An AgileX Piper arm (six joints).
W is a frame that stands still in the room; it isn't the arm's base.
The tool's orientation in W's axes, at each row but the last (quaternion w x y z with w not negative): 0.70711 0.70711 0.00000 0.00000; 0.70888 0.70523 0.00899 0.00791; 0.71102 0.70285 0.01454 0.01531; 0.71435 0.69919 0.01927 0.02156; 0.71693 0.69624 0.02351 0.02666; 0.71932 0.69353 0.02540 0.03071; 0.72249 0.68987 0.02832 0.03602; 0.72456 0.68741 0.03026 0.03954; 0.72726 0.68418 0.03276 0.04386; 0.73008 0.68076 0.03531 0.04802; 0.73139 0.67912 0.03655 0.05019; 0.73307 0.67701 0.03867 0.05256; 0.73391 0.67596 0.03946 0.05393
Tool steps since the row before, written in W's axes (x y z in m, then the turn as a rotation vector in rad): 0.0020 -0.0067 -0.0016 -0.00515 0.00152 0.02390; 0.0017 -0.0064 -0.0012 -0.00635 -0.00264 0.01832; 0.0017 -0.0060 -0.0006 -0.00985 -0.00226 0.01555; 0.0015 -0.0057 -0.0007 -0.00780 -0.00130 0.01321; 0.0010 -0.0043 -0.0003 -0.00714 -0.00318 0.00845; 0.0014 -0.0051 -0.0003 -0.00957 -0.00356 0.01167; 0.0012 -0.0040 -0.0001 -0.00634 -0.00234 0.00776; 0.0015 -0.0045 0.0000 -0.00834 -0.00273 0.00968; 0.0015 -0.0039 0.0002 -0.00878 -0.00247 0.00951; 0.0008 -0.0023 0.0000 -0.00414 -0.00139 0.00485; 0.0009 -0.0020 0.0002 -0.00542 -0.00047 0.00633; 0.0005 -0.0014 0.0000 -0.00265 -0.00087 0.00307; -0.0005 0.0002 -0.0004 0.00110 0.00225 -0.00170
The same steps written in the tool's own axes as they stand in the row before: 0.0020 -0.0016 0.0067 -0.00515 0.02390 -0.00152; 0.0015 -0.0012 0.0064 -0.00644 0.01830 0.00258; 0.0014 -0.0007 0.0061 -0.00992 0.01554 0.00202; 0.0012 -0.0008 0.0058 -0.00783 0.01321 0.00113; 0.0007 -0.0004 0.0043 -0.00732 0.00839 0.00291; 0.0010 -0.0005 0.0052 -0.00975 0.01162 0.00322; 0.0008 -0.0003 0.0041 -0.00646 0.00773 0.00211; 0.0010 -0.0003 0.0046 -0.00847 0.00966 0.00241; 0.0011 -0.0001 0.0040 -0.00888 0.00951 0.00209; 0.0005 -0.0002 0.0024 -0.00421 0.00483 0.00124; 0.0006 0.0000 0.0021 -0.00534 0.00641 0.00028; 0.0003 -0.0001 0.0014 -0.00270 0.00306 0.00077; -0.0005 -0.0004 -0.0003 0.00136 -0.00154 -0.00222
